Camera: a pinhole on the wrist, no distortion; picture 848 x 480 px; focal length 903.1 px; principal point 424.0 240.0 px. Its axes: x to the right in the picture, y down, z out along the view. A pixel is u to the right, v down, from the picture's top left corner.
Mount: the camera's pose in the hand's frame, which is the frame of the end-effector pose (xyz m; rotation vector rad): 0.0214 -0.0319 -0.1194 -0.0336 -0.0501 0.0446
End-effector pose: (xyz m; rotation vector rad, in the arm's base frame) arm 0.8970 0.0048 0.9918 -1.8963 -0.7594 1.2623
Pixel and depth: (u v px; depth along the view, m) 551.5 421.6 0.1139
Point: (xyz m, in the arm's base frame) 0.9126 0.0302 0.9815
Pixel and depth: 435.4 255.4 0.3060
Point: 0.7250 0.0670 0.9526
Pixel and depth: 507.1 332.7 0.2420
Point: 0.7932 0.0575 0.9434
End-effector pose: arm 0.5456 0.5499 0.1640 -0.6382 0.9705 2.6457
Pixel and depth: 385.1 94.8 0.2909
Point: 0.5210 0.7152 0.2448
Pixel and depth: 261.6 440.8 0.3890
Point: 0.5019 0.6696 0.4128
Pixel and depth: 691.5 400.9 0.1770
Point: 0.4690 0.5882 0.1778
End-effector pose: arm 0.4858 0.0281 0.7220 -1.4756 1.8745 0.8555
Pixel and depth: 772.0 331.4 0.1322
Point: 0.4852 -0.0009 0.6609
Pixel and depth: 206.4 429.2 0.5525
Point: 0.4489 0.4621 0.5878
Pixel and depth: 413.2 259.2 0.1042
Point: 0.5075 0.0025 0.7168
